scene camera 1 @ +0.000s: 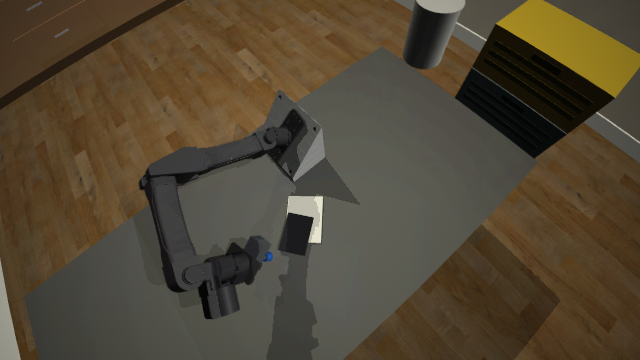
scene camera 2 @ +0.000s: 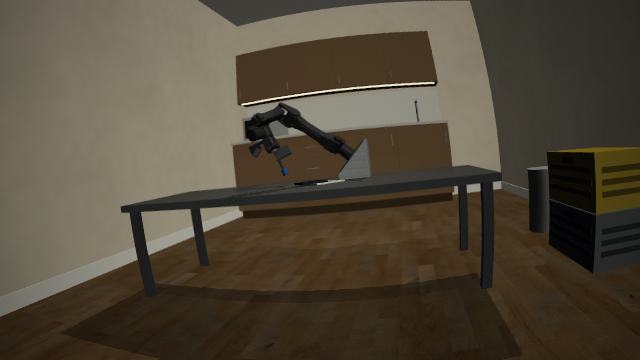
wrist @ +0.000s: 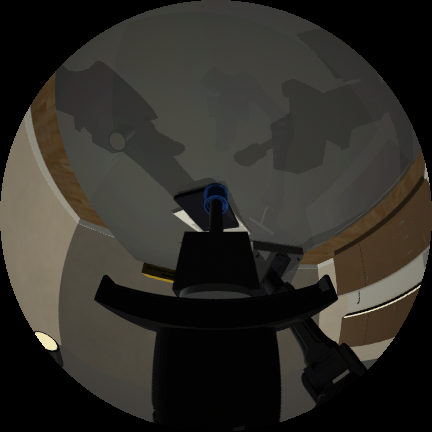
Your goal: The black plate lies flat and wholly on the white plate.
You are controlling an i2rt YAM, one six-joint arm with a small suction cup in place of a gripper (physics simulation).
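Frame: origin at the arm's base, x right, y back, z down, level; centimetres.
Seen in the pictures: hand, tool point: (scene camera 1: 268, 256) (scene camera 2: 286, 174) (wrist: 215, 193); arm's base, link origin: (scene camera 1: 286, 136) (scene camera 2: 353, 156) (wrist: 269, 279).
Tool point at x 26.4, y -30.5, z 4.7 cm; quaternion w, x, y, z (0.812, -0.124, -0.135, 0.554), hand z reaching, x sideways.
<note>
Offsets run from my tool point to a thing's top centre. Level surfaces: height alone.
The black plate {dx -10.8, dy +2.3, dz +4.3 cm} (scene camera 1: 296, 234) (scene camera 2: 306, 183) (wrist: 202, 207) lies partly on the white plate {dx -15.8, dy +5.2, dz +5.3 cm} (scene camera 1: 305, 204) (scene camera 2: 336, 181) (wrist: 186, 219). It covers the white plate's lower left part in scene camera 1 and sticks out past its left and lower edges; the white plate shows along the top and right. The black plate is turned slightly relative to it. Whether it is tilted is hard to tell. My suction cup (scene camera 1: 268, 256) (scene camera 2: 285, 171) (wrist: 216, 197), blue, holds nothing and hangs above the table, to the left of the black plate in scene camera 1. In the wrist view it hides part of the black plate.
The grey table {dz +5.9 cm} (scene camera 1: 400, 150) (scene camera 2: 425, 179) carries the plates and the arm's wedge-shaped grey mount (scene camera 1: 312, 150) (scene camera 2: 359, 162), which stands close behind the plates. A grey cylinder (scene camera 1: 431, 37) (scene camera 2: 538, 200) and stacked yellow and dark crates (scene camera 1: 570, 35) (scene camera 2: 572, 182) stand on the floor beyond the table.
</note>
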